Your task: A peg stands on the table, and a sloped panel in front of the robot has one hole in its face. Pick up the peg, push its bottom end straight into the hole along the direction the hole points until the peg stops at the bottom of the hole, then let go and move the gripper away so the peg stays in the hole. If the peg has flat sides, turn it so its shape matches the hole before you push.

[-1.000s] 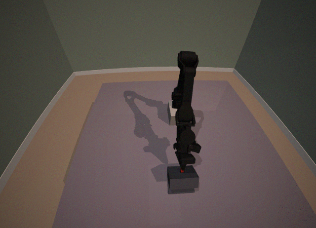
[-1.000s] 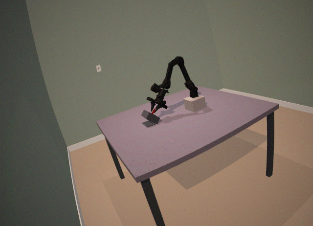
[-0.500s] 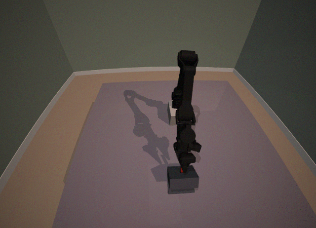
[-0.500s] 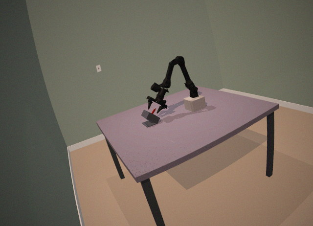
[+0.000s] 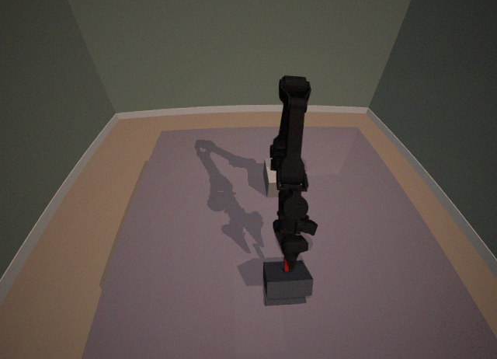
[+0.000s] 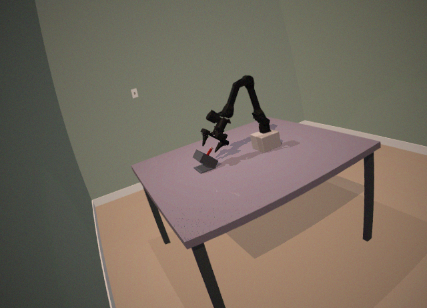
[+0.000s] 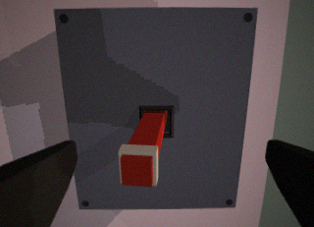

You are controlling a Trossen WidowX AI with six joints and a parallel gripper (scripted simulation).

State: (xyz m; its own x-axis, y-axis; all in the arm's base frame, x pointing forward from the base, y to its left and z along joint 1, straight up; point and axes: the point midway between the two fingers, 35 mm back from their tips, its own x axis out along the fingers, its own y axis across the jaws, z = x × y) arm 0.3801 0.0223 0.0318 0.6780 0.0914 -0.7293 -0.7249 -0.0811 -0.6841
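The red peg lies 10 mm behind my gripper tip and 10 mm below it. Round my gripper tip: dark grey sloped panel: 40 mm ahead, 50 mm below.
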